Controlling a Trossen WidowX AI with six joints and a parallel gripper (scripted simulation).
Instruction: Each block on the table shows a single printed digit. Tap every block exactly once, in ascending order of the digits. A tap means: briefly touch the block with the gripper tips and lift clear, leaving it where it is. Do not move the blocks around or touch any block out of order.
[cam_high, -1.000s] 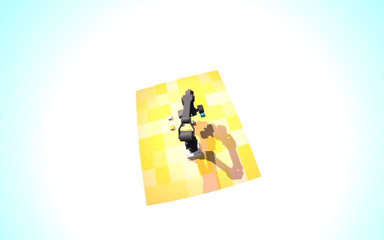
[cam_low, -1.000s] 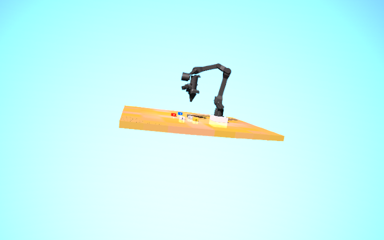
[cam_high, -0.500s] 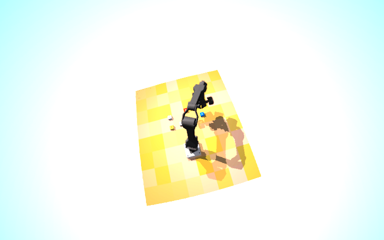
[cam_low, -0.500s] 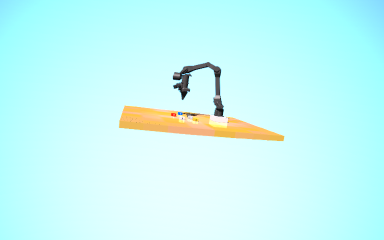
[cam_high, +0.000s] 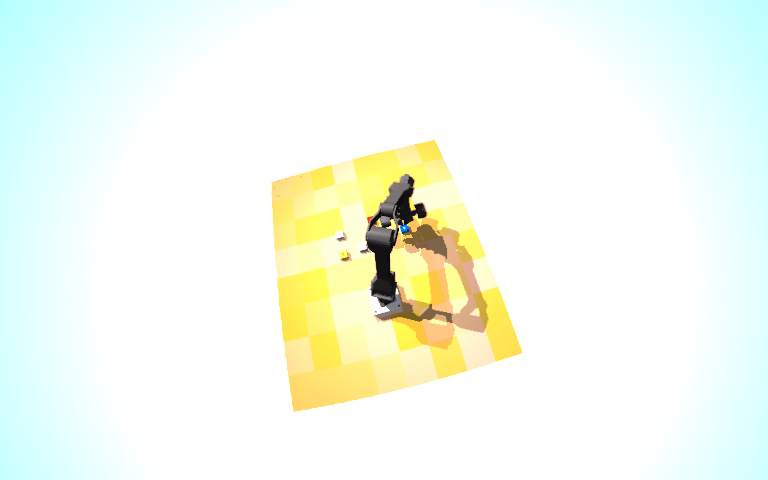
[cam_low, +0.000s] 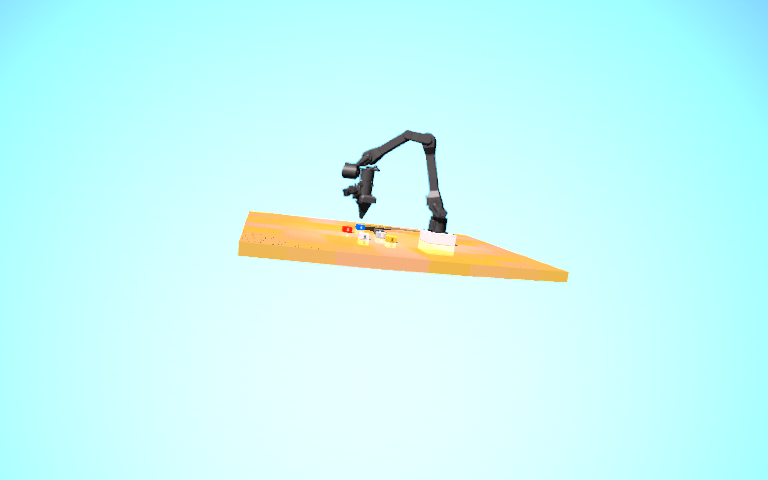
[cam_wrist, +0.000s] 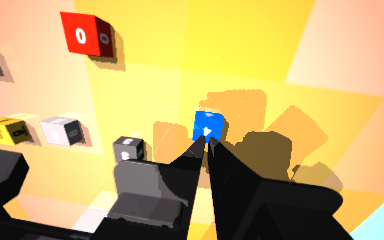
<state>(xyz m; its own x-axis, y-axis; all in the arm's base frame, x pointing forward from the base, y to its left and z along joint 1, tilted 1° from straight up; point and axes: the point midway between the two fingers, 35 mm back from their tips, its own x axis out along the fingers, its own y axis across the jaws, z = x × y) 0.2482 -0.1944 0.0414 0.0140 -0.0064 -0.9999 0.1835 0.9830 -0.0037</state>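
My gripper tip is 3 cm above the blue block. Also, from my gripper tip: yellow block: 28 cm to the left, 3 cm below; then red block: 11 cm to the left, 10 cm ahead, 3 cm below.
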